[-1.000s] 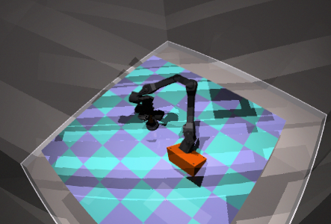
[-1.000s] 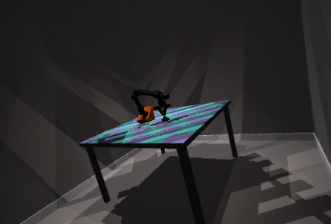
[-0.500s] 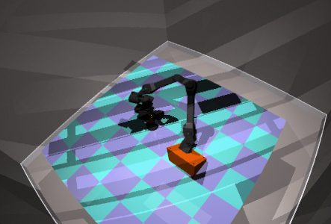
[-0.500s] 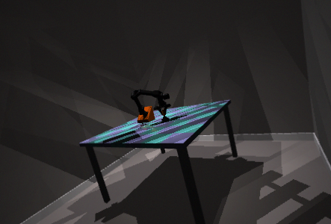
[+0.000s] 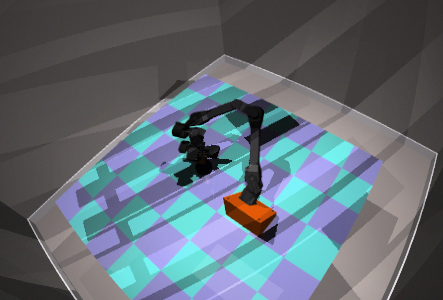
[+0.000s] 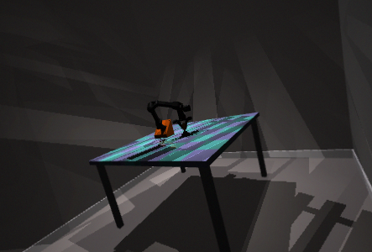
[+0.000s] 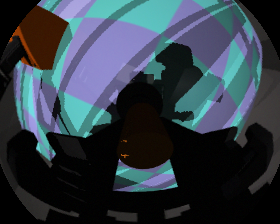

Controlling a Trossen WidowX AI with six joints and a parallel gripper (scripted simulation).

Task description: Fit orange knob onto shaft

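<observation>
The orange knob is 30 mm above my gripper tip. From my gripper tip the other things lie so: dark round pedestal (40 mm below).
</observation>
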